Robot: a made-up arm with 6 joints.
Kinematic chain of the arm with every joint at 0, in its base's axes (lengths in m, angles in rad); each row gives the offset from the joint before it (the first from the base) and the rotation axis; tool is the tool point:
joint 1: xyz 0 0 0.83 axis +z
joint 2: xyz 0.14 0 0 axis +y
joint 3: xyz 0 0 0.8 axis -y
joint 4: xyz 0 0 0.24 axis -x
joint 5: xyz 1.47 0 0 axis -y
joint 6: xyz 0.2 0 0 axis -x
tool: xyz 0 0 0
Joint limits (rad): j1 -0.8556..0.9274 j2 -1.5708..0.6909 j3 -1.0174..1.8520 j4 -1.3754..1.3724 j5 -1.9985..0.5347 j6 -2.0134..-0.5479
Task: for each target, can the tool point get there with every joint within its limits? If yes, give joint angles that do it. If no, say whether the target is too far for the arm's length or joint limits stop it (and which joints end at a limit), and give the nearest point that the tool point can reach.
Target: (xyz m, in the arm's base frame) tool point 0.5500 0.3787 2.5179
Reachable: yes | joints 0.4211 -0.8002 -0.0691 -0.7617 -1.0650 -1.7878
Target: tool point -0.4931 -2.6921 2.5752
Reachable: no: too far | nearest point -0.9810 -1.5756 2.1705 | short by 1.284 m
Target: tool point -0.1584 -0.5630 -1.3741
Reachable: no: joint limits stop it (at a limit: joint 1, joint 2, joint 3) | nearest point 0.3668 -0.5241 -0.2243 | short by 1.265 m
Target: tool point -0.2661 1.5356 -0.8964
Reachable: no: joint limits stop it (at a limit: joint 1, joint 2, joint 4) | nearest point 0.4379 0.8381 -0.1379 | short by 1.248 m
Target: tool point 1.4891 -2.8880 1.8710
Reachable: no: too far | nearest point 1.4257 -1.7936 1.7241 | short by 1.106 m
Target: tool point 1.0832 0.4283 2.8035
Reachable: yes | joints 0.4900 0.3464 1.3019 0.7410 -1.7849 -0.9588
